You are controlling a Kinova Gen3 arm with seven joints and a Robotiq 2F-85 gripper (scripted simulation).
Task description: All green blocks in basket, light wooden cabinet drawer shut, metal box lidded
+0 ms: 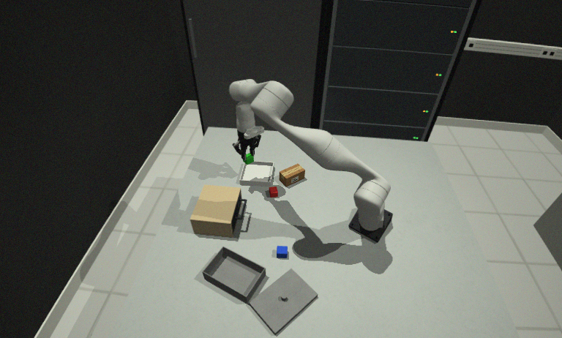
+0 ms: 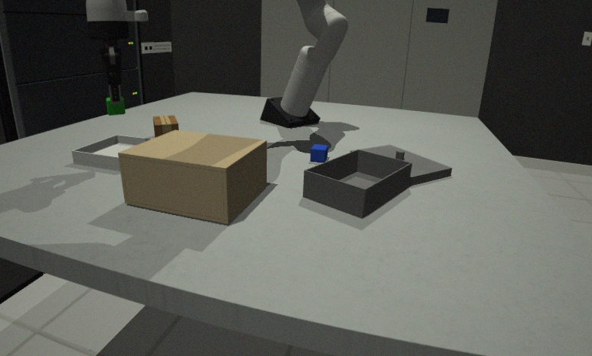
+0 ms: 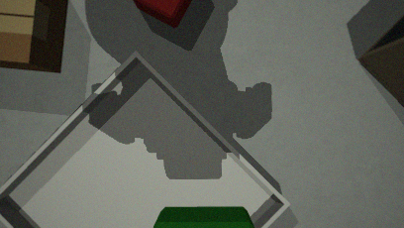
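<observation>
Now: hand 30 mm past the basket, 40 mm to the left of it and 140 mm above it. From my hand the other things lie so: cabinet drawer 30 mm ahead, 250 mm to the left, 110 mm below; then red block 130 mm behind, 70 mm to the left, 140 mm below; then small cardboard box 190 mm behind, 50 mm to the right, 120 mm below.
</observation>
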